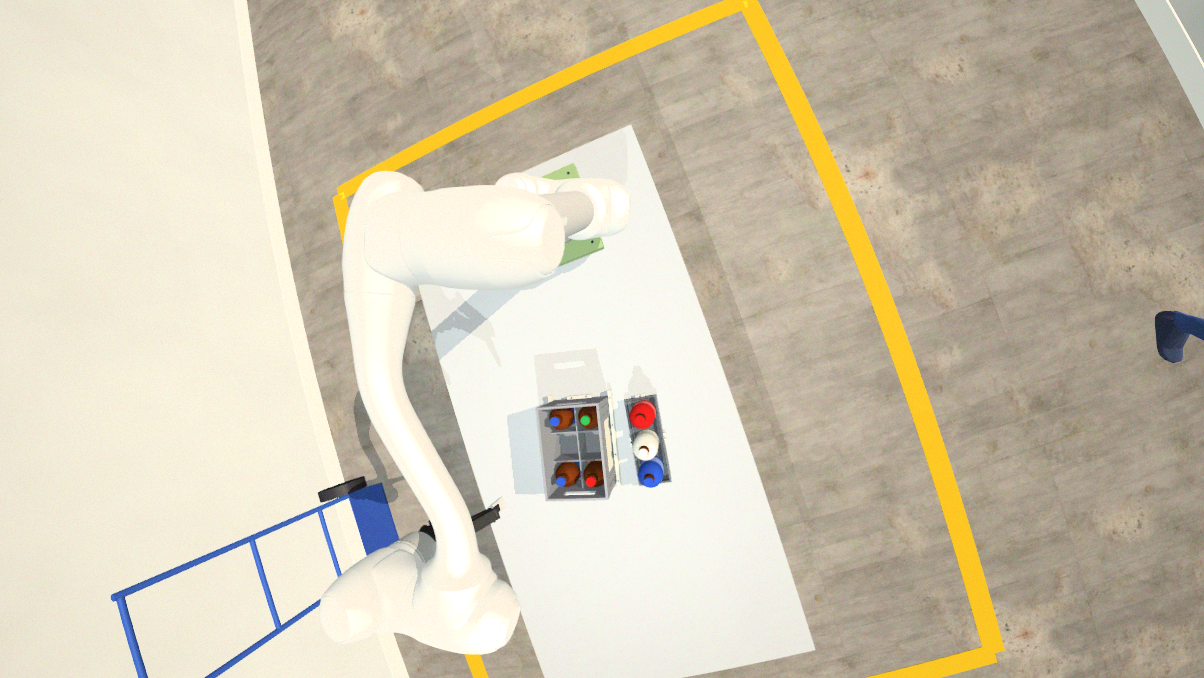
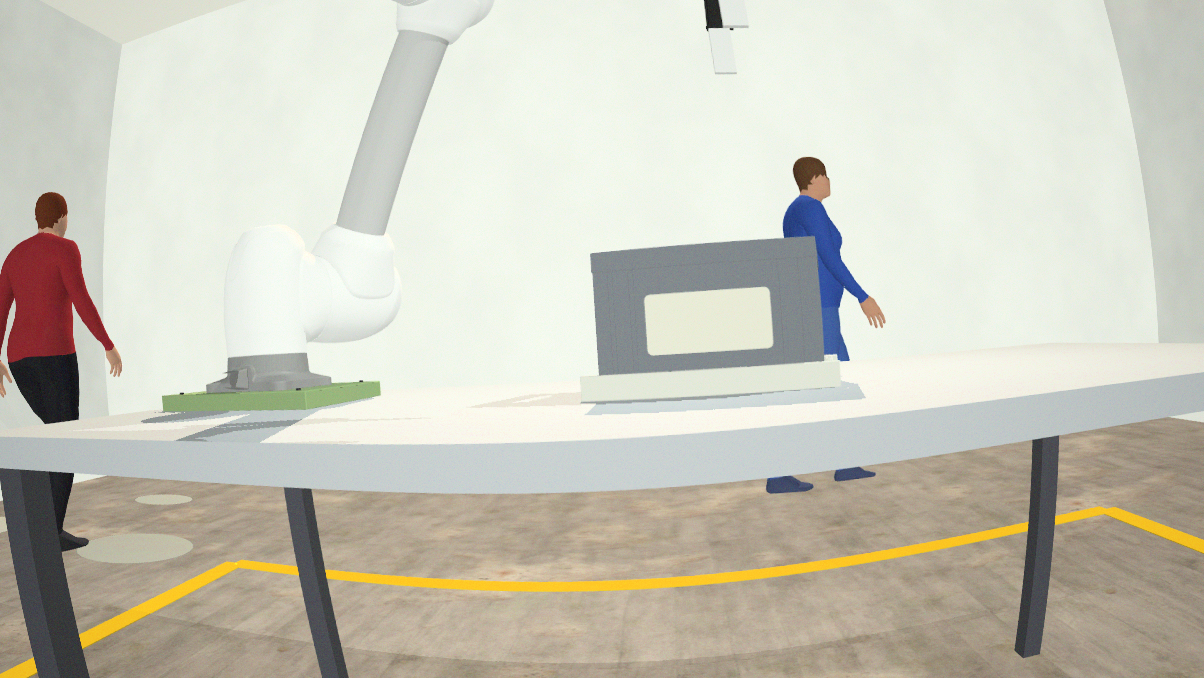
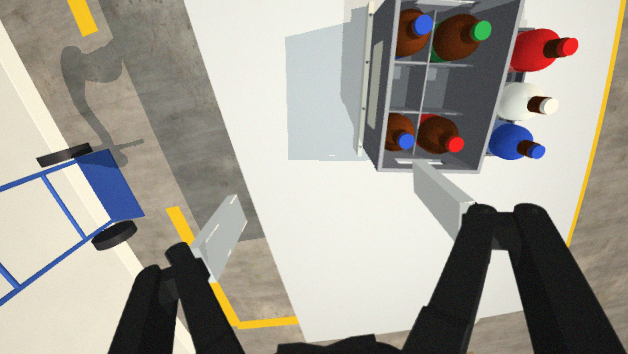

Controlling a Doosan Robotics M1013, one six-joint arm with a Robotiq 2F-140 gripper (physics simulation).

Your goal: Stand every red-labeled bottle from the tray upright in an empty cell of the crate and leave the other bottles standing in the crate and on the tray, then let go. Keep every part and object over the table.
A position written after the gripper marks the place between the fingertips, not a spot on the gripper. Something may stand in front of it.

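Observation:
Visible here: a green-capped bottle [image 3: 457, 37]; a blue bottle [image 3: 508, 141]; the gripper [image 1: 477, 508], [image 2: 730, 51], [image 3: 324, 193].

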